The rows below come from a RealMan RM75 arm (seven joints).
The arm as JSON. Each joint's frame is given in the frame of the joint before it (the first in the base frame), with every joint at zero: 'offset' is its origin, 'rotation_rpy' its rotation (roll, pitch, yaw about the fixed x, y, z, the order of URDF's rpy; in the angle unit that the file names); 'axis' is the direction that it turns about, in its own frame. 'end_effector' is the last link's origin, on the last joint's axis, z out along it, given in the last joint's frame.
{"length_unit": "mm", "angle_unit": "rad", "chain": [
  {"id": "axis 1", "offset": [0.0, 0.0, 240.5], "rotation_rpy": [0.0, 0.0, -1.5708], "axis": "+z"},
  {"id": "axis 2", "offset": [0.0, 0.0, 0.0], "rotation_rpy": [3.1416, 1.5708, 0.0], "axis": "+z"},
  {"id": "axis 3", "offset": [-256.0, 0.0, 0.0], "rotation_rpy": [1.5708, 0.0, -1.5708], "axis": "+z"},
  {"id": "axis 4", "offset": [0.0, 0.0, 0.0], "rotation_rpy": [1.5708, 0.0, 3.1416], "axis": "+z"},
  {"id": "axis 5", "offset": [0.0, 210.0, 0.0], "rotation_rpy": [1.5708, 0.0, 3.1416], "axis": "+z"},
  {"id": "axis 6", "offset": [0.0, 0.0, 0.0], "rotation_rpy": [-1.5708, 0.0, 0.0], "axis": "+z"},
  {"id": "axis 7", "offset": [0.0, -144.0, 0.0], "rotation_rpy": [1.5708, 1.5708, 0.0], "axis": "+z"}
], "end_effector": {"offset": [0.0, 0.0, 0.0], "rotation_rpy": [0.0, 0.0, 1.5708]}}
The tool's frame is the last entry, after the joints.
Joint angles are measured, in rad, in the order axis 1, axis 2, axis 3, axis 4, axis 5, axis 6, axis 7. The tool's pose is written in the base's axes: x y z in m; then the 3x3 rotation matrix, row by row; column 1 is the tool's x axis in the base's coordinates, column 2 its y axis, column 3 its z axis. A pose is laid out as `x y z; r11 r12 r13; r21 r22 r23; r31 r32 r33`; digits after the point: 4 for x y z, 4 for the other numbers.
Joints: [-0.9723 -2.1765 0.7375 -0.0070 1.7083 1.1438 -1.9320]
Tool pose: -0.1423 0.3556 -0.1425; 0.1346 0.8473 0.5138; 0.9079 -0.3132 0.2787; 0.3970 0.4290 -0.8114
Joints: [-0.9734 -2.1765 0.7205 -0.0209 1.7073 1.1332 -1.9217]
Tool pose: -0.1431 0.3555 -0.1439; 0.1207 0.8504 0.5122; 0.9071 -0.3041 0.2911; 0.4033 0.4294 -0.8081
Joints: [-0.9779 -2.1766 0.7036 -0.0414 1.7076 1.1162 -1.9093]
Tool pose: -0.1437 0.3547 -0.1466; 0.1083 0.8560 0.5055; 0.9074 -0.2929 0.3015; 0.4061 0.4261 -0.8084
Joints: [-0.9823 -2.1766 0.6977 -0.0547 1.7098 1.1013 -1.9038]
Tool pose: -0.1444 0.3540 -0.1490; 0.1046 0.8620 0.4960; 0.9086 -0.2856 0.3046; 0.4042 0.4188 -0.8131
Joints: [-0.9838 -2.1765 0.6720 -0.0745 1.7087 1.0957 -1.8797]
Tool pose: -0.1440 0.3529 -0.1506; 0.0941 0.8604 0.5009; 0.9054 -0.2832 0.3162; 0.4139 0.4238 -0.8057
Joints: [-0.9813 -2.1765 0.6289 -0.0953 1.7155 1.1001 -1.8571]
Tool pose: -0.1428 0.3511 -0.1514; 0.0723 0.8533 0.5164; 0.9029 -0.2760 0.3297; 0.4238 0.4424 -0.7903
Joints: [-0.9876 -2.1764 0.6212 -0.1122 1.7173 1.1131 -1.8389]
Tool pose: -0.1394 0.3478 -0.1530; 0.0820 0.8436 0.5307; 0.9042 -0.2869 0.3163; 0.4191 0.4539 -0.7864
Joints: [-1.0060 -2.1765 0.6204 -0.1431 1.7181 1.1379 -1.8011]
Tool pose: -0.1314 0.3415 -0.1564; 0.1180 0.8233 0.5553; 0.9053 -0.3190 0.2805; 0.4080 0.4696 -0.7830
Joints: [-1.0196 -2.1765 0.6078 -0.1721 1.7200 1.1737 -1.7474]
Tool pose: -0.1230 0.3350 -0.1578; 0.1551 0.7920 0.5904; 0.8982 -0.3619 0.2495; 0.4113 0.4916 -0.7675
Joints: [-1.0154 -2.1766 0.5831 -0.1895 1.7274 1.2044 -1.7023]
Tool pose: -0.1196 0.3301 -0.1574; 0.1675 0.7663 0.6202; 0.8892 -0.3891 0.2407; 0.4258 0.5112 -0.7466
